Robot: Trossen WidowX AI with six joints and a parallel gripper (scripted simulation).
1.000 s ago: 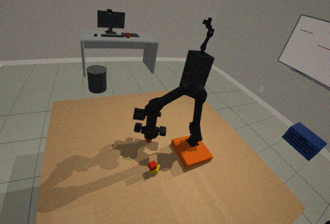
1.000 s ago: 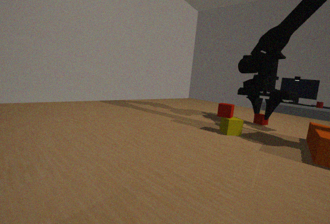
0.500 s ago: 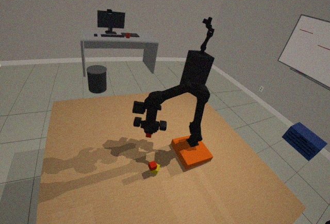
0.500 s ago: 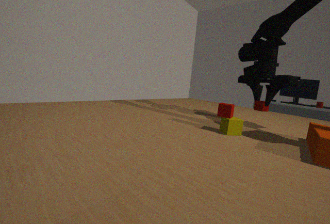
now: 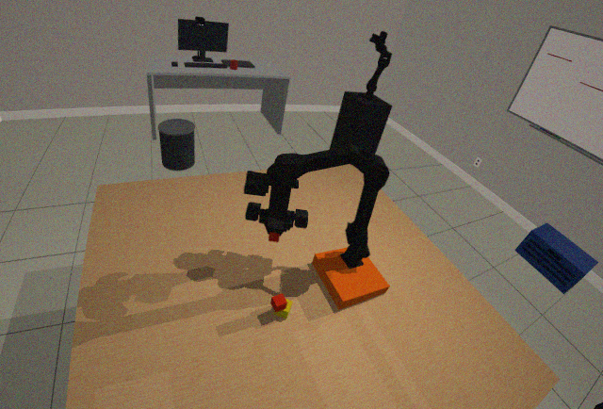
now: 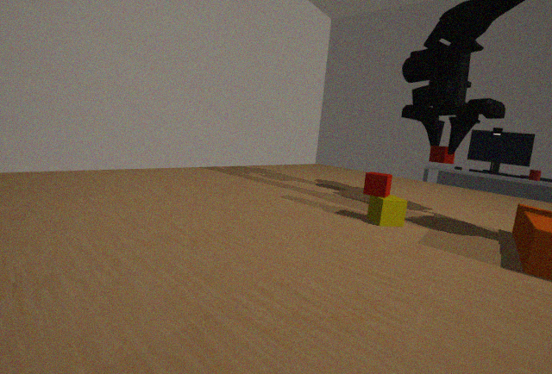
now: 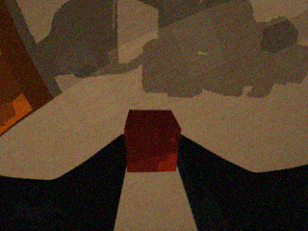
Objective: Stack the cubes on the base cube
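Now: the yellow base cube 200 mm to the left of my gripper tip, 90 mm below it and 40 mm ahead of it. The rest, counted from my gripper tip: red cube right at my gripper tip.
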